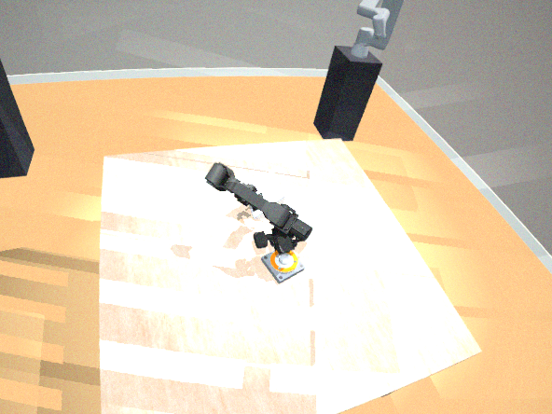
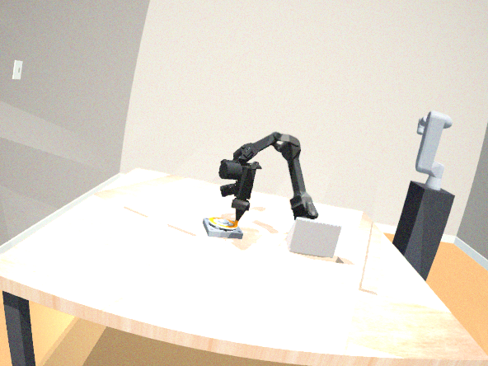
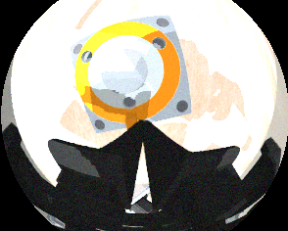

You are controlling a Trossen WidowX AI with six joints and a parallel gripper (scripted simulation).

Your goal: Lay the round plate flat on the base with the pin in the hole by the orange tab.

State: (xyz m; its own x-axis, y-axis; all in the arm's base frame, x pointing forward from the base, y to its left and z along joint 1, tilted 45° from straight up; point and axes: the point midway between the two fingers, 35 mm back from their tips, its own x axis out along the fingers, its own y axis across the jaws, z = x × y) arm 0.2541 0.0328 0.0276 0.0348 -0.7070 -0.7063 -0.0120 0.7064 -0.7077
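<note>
My gripper tip is now 50 mm short of the grey square base, 20 mm to the right of it and 20 mm above it.
</note>
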